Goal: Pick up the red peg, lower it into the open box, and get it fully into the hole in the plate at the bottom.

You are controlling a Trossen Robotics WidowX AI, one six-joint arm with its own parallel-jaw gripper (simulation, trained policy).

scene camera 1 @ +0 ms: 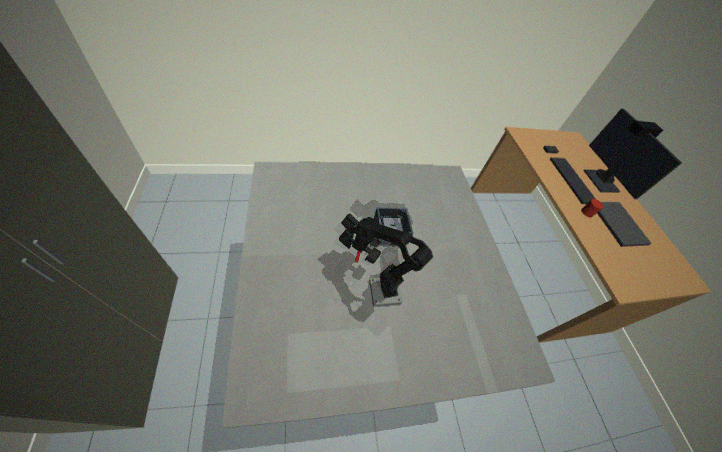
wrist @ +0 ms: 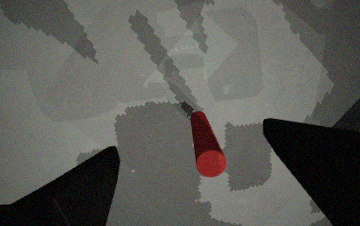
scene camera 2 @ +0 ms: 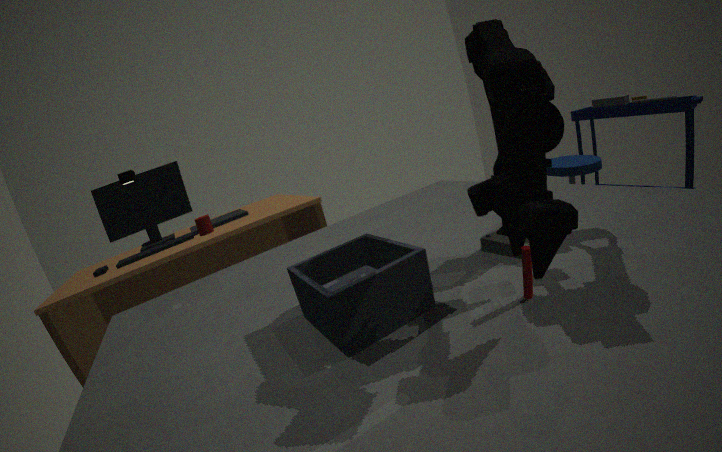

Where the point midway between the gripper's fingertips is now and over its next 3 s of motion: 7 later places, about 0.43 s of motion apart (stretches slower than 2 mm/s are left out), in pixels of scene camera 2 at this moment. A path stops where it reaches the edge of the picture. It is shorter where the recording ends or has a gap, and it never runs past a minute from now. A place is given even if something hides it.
My gripper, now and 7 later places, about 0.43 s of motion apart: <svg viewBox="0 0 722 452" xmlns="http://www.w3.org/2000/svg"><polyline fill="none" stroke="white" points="526,266 525,286 523,284 500,264 461,237 420,229 387,234 364,246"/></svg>
